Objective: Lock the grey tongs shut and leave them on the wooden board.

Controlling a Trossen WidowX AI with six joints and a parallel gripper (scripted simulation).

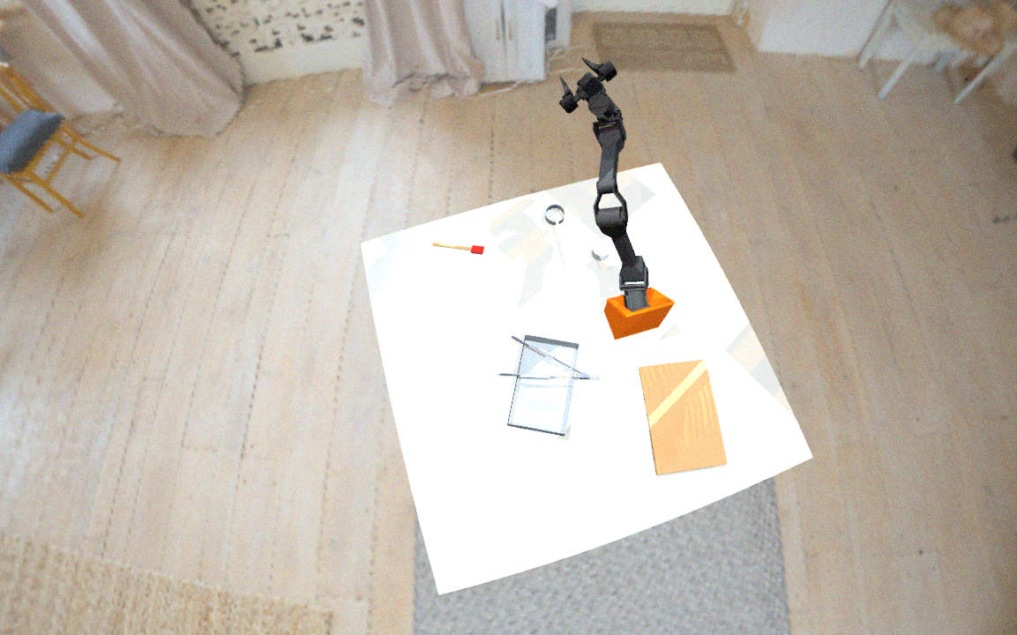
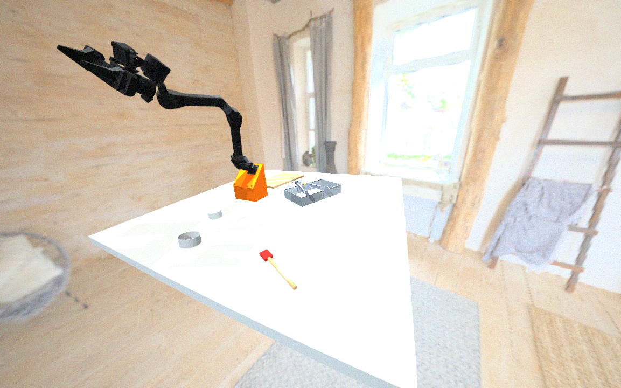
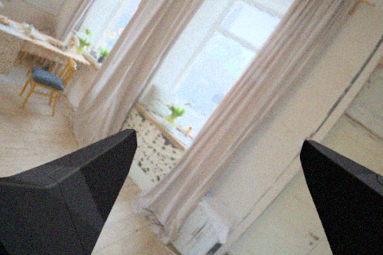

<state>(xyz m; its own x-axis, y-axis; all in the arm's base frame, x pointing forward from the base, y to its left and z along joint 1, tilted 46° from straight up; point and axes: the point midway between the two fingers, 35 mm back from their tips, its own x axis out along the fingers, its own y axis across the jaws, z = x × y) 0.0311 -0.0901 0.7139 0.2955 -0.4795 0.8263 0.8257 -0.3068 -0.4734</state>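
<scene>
My gripper tip is now 73 cm to the right of the yellow lock piece, 55 cm above it and 24 cm short of it. From my gripper tip the other things lie so: roasting tin 73 cm to the left, 59 cm below, 30 cm ahead; then wooden board 96 cm to the left, 61 cm below, 10 cm behind.
</scene>
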